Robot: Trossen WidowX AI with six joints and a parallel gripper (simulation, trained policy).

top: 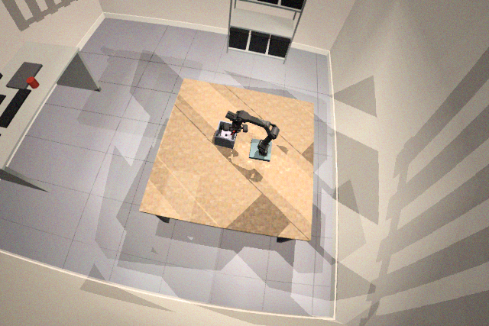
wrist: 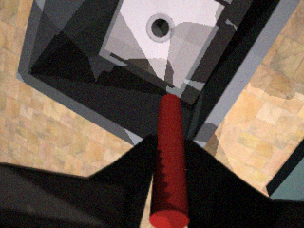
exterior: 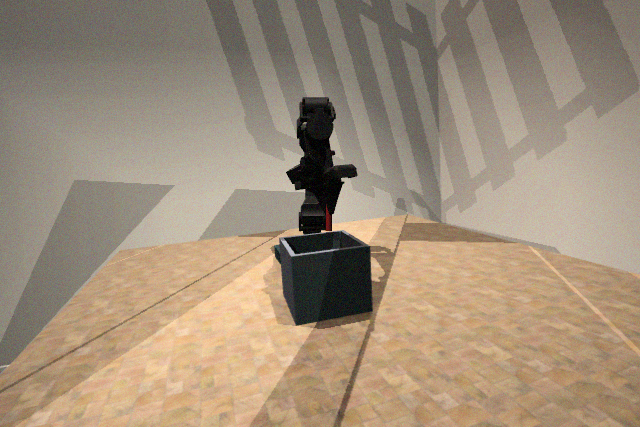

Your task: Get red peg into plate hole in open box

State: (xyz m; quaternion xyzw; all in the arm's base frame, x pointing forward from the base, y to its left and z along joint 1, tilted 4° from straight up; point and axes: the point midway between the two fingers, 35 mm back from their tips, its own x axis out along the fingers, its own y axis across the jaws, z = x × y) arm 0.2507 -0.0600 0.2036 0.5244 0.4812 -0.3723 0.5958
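My gripper tip is now 140 mm above the pale plate, 50 mm short of it and 40 mm to the left of it. From my gripper tip the other things lie so: red peg: right at my gripper tip.
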